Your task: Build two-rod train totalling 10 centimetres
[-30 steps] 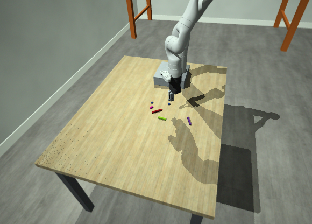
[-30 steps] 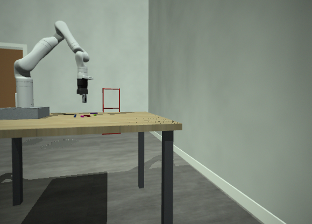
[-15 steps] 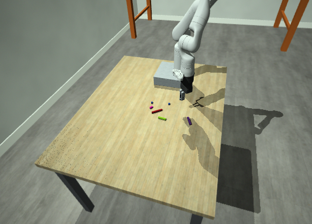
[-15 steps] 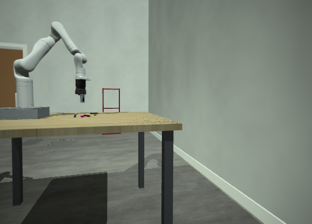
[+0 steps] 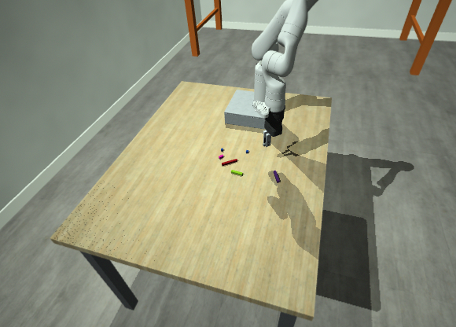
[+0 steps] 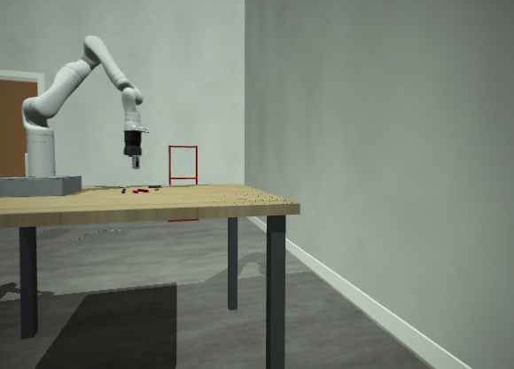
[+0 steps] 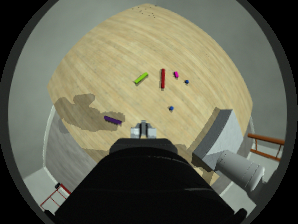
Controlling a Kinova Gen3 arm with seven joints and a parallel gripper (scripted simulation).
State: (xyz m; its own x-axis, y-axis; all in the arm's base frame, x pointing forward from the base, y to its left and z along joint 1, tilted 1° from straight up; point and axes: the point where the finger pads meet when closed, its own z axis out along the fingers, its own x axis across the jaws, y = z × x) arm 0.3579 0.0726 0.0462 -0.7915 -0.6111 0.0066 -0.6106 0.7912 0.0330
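Right now my hand is 80 mm short of the purple rod, 60 mm to the right of it and 110 mm above it. Round my hand: grey rod 10 mm below; lime rod 90 mm ahead, 110 mm to the right, 110 mm below; red rod 40 mm ahead, 150 mm to the right, 110 mm below.
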